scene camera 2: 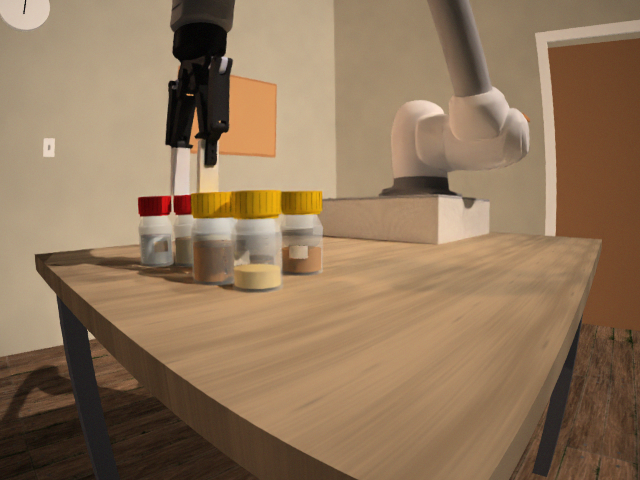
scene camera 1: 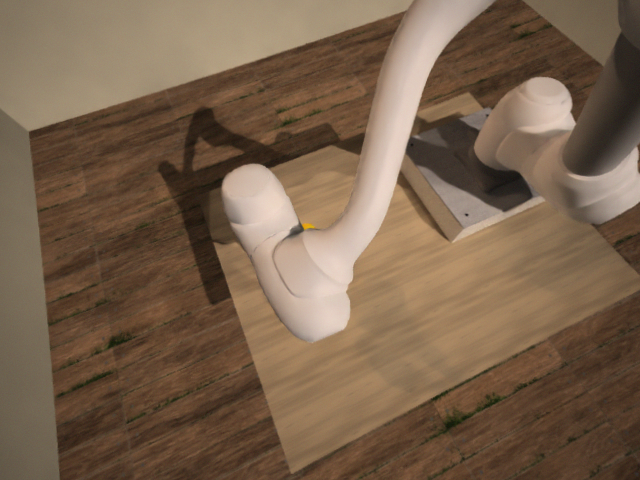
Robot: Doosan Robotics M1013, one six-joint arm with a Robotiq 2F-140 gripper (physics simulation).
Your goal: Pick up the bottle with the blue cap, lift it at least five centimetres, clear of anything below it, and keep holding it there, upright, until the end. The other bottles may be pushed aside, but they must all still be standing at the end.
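Places are measured from the arm's base along level axes (x left, y back, z up), in centimetres.
Pixels of known places: gripper, fingertip midpoint: (scene camera 2: 192, 194); arm's base, origin of the base link: (scene camera 1: 492, 163).
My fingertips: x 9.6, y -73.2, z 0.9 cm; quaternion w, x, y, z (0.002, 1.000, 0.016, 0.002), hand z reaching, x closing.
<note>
Ahead of a thing's pixels: the offset from my fingertips to its top centre. Level surfaces: height alone.
The bottle with the blue cap does not show in either view. In the scene camera 2 view, two red-capped bottles {dx -12.1, dy -0.8, dz +0.0 cm} (scene camera 2: 155, 235) {dx -8.5, dy +4.0, dz +0.0 cm} (scene camera 2: 183, 232) stand at the left. Three yellow-capped bottles {dx +5.3, dy +0.0, dz +0.0 cm} (scene camera 2: 212, 253) {dx +11.6, dy +1.7, dz +0.0 cm} (scene camera 2: 256, 258) {dx +8.1, dy +11.6, dz +0.0 cm} (scene camera 2: 301, 242) stand beside them, all upright and close together. Part of a yellow cap {dx -9.9, dy +10.3, dz +0.0 cm} (scene camera 1: 308, 226) shows beside the wrist in the scene camera 1 view. My gripper (scene camera 2: 194, 180) points down, partly open with nothing between its fingers. Its pale finger pads reach down to cap-top level in the picture; their tips are hidden behind the caps. The arm hides the gripper in the scene camera 1 view.
The bottles stand on a wooden table {dz -10.5 cm} (scene camera 1: 439, 310) (scene camera 2: 361, 335), near its far left part in the scene camera 2 view. The robot's base stands on a pale block (scene camera 1: 454, 227) (scene camera 2: 382, 219) at the back. My white arm (scene camera 1: 385, 129) reaches over the table.
</note>
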